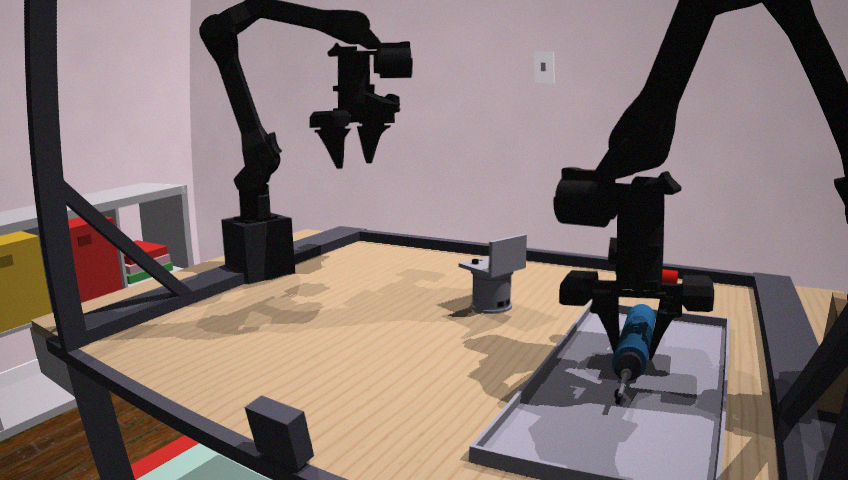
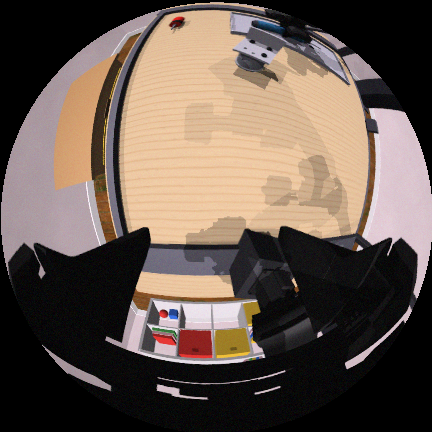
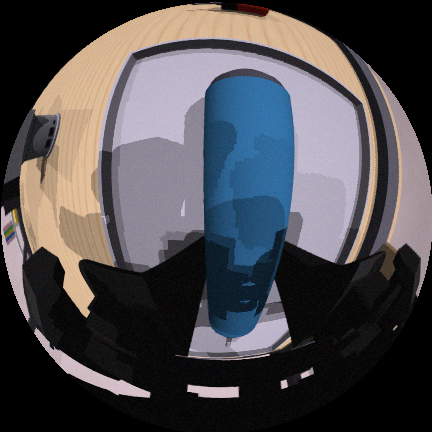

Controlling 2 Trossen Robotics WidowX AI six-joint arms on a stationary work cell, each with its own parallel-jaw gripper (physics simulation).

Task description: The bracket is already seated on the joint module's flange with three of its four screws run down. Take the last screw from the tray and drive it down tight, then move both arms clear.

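Places are measured from the left arm's base along level axes (x ahead, y left, z up), in centimetres.
Pixels of known places: left gripper, fingertip midpoint: [image 1: 354, 165] [image 2: 215, 233]; right gripper, fingertip midpoint: [image 3: 238, 241]; left arm's base at its link origin: [image 1: 255, 218] [image 2: 269, 282].
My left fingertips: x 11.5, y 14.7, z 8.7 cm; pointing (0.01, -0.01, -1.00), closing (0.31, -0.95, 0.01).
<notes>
Ahead of a thing's pixels: the offset from my left fingertips to its middle.
My right gripper [image 1: 634, 358] [image 3: 238, 241] is shut on the blue electric screwdriver @[dx +57.1, dy -4.8, dz -16.4 cm] [image 1: 640, 321] [image 2: 267, 25] [image 3: 248, 150], held tilted over the grey tray @[dx +59.2, dy -7.5, dz -18.1 cm] [image 1: 684, 443] [image 2: 240, 22] [image 3: 150, 75]. Its bit points down, and the small black screw @[dx +59.9, dy -13.4, dz -18.1 cm] [image 1: 617, 400] shows at the bit's tip; whether it touches the tray is unclear. The joint module @[dx +30.0, dy +1.5, dz -15.8 cm] [image 1: 491, 291] [image 2: 249, 63] [image 3: 45, 135] stands upright left of the tray. The grey bracket @[dx +30.0, dy +1.5, dz -10.7 cm] [image 1: 508, 255] [image 2: 265, 39] sits on top, with dark screw heads visible. My left gripper [image 1: 354, 164] [image 2: 215, 233] is open and empty, high above the table.
A red-handled tool @[dx +45.6, dy +26.1, dz -17.2 cm] [image 1: 670, 275] [image 2: 177, 21] [image 3: 254, 9] lies on the table behind the tray. A dark frame [image 1: 416, 239] edges the table. A dark block @[dx +43.5, dy -42.9, dz -15.8 cm] [image 1: 279, 431] stands at the front edge. Shelves with coloured bins [image 2: 195, 342] stand beyond the table.
</notes>
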